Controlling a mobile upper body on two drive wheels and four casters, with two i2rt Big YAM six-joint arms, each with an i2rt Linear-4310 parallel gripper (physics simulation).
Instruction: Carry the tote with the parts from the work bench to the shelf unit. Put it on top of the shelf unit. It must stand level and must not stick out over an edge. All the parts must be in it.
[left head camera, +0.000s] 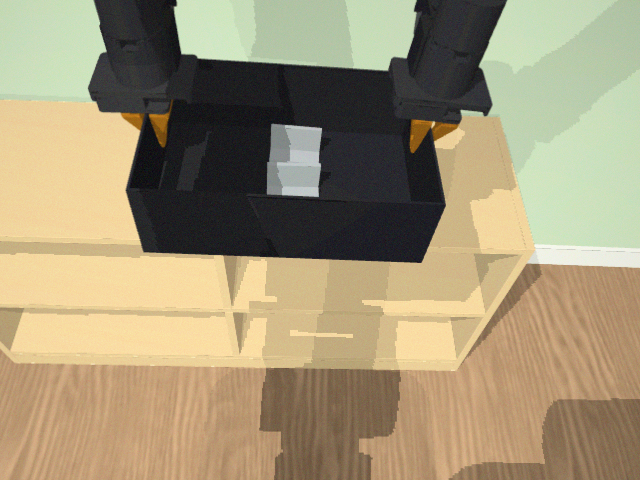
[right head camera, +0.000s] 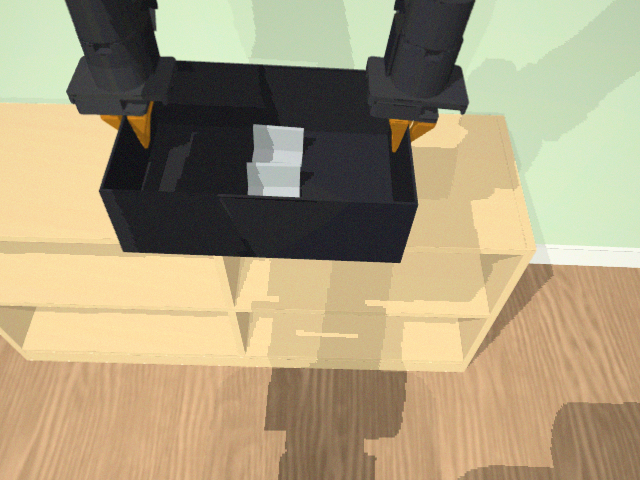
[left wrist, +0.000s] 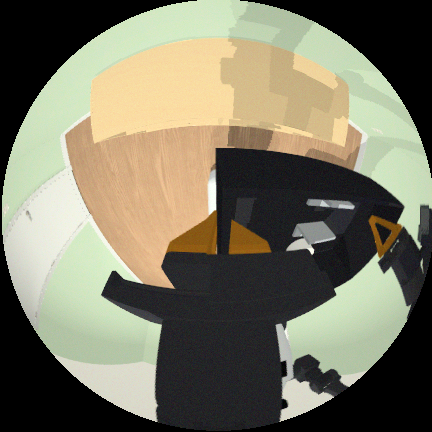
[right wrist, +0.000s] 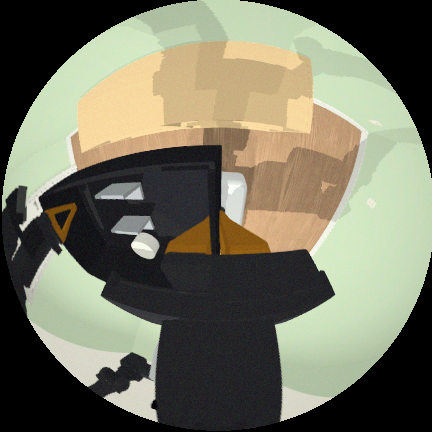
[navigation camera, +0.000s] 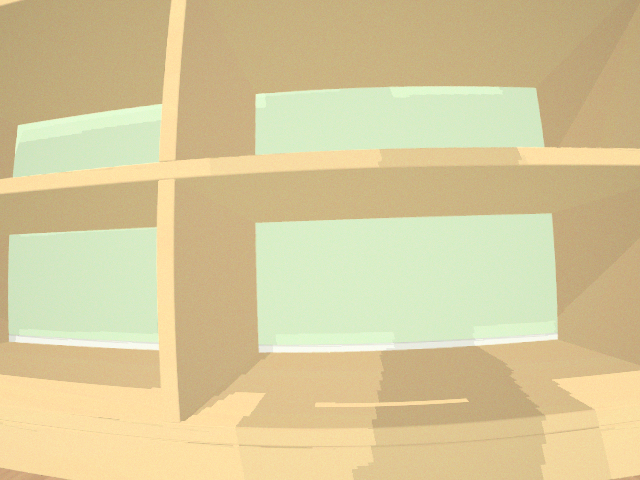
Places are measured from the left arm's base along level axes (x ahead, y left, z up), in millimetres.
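Where they show: left gripper, fingertip midpoint: (left head camera: 161, 143) (right head camera: 144, 144) (right wrist: 74, 205); right gripper, fingertip midpoint: (left head camera: 414, 149) (right head camera: 396, 148) (left wrist: 370, 217) (right wrist: 217, 215); left arm's base at its link origin: (right wrist: 130, 369); right arm's base at its link origin: (left wrist: 308, 371).
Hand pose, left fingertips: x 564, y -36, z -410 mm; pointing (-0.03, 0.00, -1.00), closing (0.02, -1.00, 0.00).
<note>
Things, the pixels of their top centre, and the offset from my left fingertips. Level surfaces: height alone.
- black tote at its top centre: (left head camera: 289, 119) (right head camera: 264, 119) (left wrist: 343, 277) (right wrist: 94, 264) dy -149, dx -33, dz +77 mm
- light wooden shelf unit's top at its surface level: dz -389 mm
- white cylinder at its top centre: (right wrist: 141, 250) (left wrist: 302, 257) dy -156, dx -97, dz -2 mm
- Wood floor at its surface level: dz -999 mm
The black tote (left head camera: 287, 196) hangs in the air between my two arms, over the right part of the light wooden shelf unit's top (left head camera: 62, 170). Its near wall hides the shelf unit's front edge. My left gripper (left head camera: 150, 126) is shut on the tote's left end wall, and the thin wall shows between the orange fingers in the left wrist view (left wrist: 217, 241). My right gripper (left head camera: 426, 131) is shut on the right end wall, as the right wrist view (right wrist: 215, 239) shows. Two grey blocks (left head camera: 293, 161) lie in the tote, and a white cylinder (right wrist: 144, 245) lies beside them.
The shelf unit stands against a green wall (left head camera: 578, 170) and has open compartments (navigation camera: 403, 278) below. Its right end (left head camera: 516, 207) is a little right of the tote. Wood floor (left head camera: 154, 423) lies in front.
</note>
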